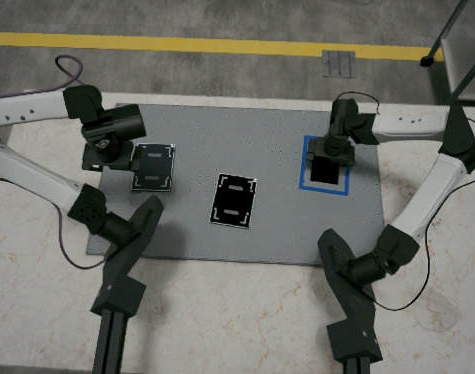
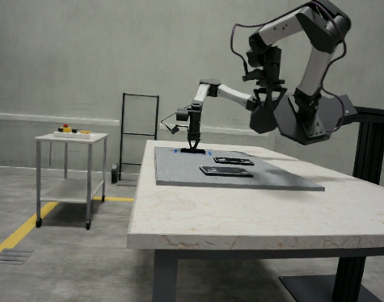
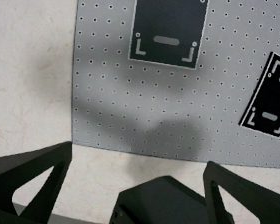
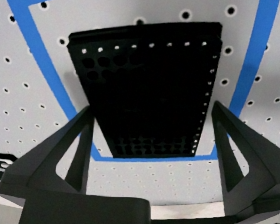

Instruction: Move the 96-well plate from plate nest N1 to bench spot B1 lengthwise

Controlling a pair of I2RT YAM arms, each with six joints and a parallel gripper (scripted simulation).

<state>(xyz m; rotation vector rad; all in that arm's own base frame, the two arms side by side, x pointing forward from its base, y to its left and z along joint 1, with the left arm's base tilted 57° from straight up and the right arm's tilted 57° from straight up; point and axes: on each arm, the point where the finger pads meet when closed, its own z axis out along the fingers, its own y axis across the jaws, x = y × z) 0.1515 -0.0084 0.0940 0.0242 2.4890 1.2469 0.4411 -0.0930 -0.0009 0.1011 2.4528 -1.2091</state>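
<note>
Now: the black 96-well plate 1 cm below my right hand. The rest, counted from my right hand: nest N1: 53 cm to the left, 11 cm behind, 1 cm below; then black nest: 27 cm to the left, 17 cm behind, 1 cm below; then grey perforated board: 26 cm to the left, 10 cm behind, 2 cm below.
</note>
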